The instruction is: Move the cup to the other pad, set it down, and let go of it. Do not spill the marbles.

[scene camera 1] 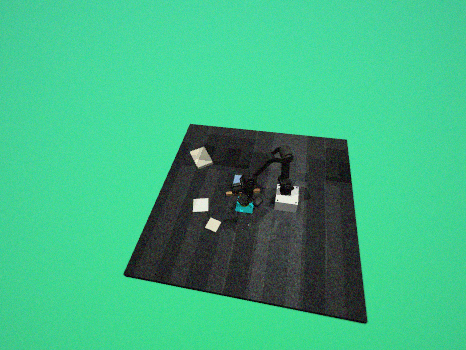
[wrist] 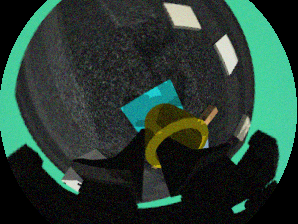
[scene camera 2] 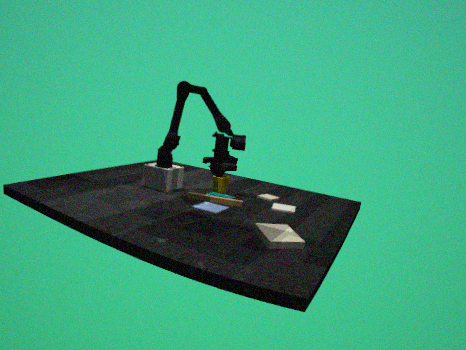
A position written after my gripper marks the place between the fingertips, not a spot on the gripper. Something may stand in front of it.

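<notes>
A teal pad (wrist: 136,110) is here, and so is a yellow cup (wrist: 163,120). I can also see a beige block (scene camera 2: 275,236). With them I see my own gripper (wrist: 148,131).
</notes>
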